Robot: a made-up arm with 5 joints. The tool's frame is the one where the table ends.
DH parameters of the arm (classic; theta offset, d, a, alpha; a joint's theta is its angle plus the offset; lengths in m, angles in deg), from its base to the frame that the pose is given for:
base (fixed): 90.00 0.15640 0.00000 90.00
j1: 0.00 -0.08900 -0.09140 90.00
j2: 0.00 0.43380 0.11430 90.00
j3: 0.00 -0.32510 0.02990 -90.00
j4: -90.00 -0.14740 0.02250 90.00
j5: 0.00 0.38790 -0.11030 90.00
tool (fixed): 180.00 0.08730 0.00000 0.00
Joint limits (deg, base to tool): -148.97..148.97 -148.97..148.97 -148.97..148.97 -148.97..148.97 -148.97..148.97
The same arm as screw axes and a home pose.
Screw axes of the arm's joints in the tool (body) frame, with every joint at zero. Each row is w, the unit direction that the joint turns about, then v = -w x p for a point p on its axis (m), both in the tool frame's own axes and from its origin. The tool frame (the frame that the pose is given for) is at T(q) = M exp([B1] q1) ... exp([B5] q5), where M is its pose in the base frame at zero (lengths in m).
B1 = (1, 0, 0, 0, 0.1991, -0.3351)
B2 = (0, 0, -1, -0.2437, -0.4129, 0)
B3 = (-1, 0, 0, 0, 0.2347, 0.358)
B4 = (0, 0, -1, -0.3879, -0.0878, 0)
B5 = (0, -1, 0, -0.0873, 0, 0.1103)
M: xyz 0.3239 -0.3351 -0.0427 (m) quaternion w x y z 1 0 0 0
Joint limits (deg, base to tool): -148.97..148.97 -148.97..148.97 -148.97..148.97 -148.97..148.97 -148.97..148.97

